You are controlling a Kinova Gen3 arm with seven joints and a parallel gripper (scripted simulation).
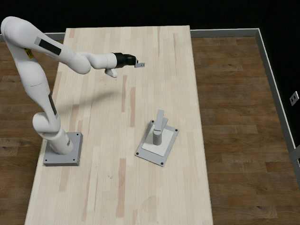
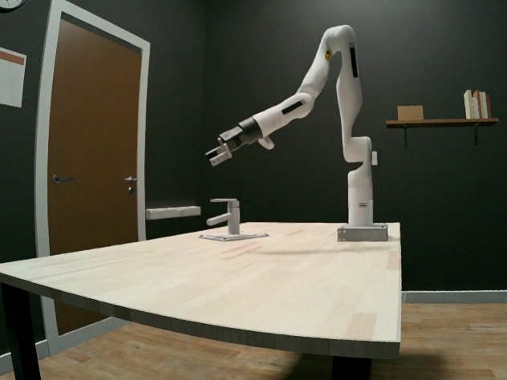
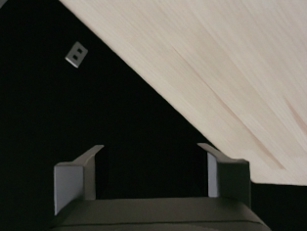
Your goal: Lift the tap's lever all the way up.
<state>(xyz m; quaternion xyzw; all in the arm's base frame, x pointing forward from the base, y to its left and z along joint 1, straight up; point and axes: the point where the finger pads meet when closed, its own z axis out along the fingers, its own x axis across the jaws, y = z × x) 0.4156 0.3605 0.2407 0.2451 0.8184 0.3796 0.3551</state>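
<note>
Now: the lever 100 mm ahead of my hand, 270 mm to the right of it and 140 mm below it. Also, from my hand: base plate: 90 mm ahead, 330 mm to the right, 280 mm below; tap: 100 mm ahead, 300 mm to the right, 180 mm below.
</note>
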